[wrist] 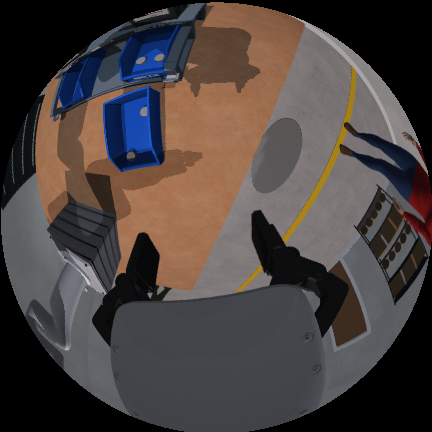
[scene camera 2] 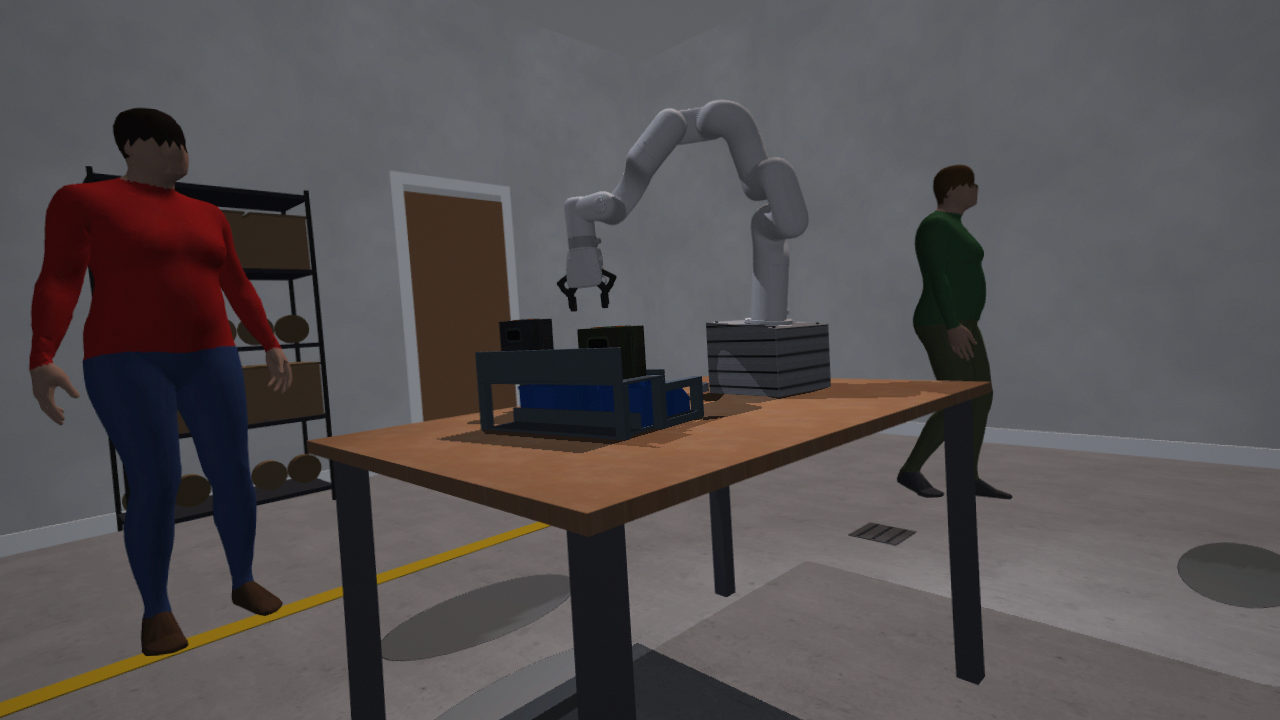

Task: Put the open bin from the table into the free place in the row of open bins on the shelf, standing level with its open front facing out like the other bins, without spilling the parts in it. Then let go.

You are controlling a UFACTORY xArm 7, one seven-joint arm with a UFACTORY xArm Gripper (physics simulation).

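Where they show: gripper, fingertip midpoint: [wrist: 199, 235] [scene camera 2: 589, 309]; arm's base, origin of the base link: [wrist: 76, 269] [scene camera 2: 768, 323].
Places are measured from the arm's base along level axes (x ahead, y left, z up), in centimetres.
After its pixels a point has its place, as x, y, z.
The open blue bin [wrist: 134, 131] {34.2, -22.7, -17.8} stands upright on the table in the wrist view, beside the shelf, with two round pale parts in it. In scene camera 2 I cannot tell it apart behind the shelf. The grey shelf [scene camera 2: 547, 367] {73.6, -11.7, -5.2} [wrist: 186, 47] {56.3, -31.4, -16.4} holds a blue bin [wrist: 150, 50] {57.1, -22.8, -17.2} with two round parts at one end and blue bin walls [wrist: 70, 89] at the other. A stretch of bare shelf lies between them, partly in shadow. My gripper [scene camera 2: 588, 305] {28.3, -39.0, 6.5} [wrist: 199, 235] {28.3, -39.0, 6.5} is open and empty, pointing down above the level of the shelf and apart from the bin.
Two dark boxes [scene camera 2: 526, 334] {69.2, -21.2, 1.2} [scene camera 2: 617, 344] {70.2, 2.7, -1.5} stand on top of the shelf. The arm rises from a striped pedestal [scene camera 2: 769, 358] {14.5, 6.4, -8.6} [wrist: 90, 225] {11.2, -8.0, -10.3} on the wooden table [scene camera 2: 760, 429] {57.1, 23.4, -18.0} [wrist: 215, 115] {38.3, -40.5, -18.0}. A person in red [scene camera 2: 152, 268] and a person in green [scene camera 2: 953, 268] stand beyond the table.
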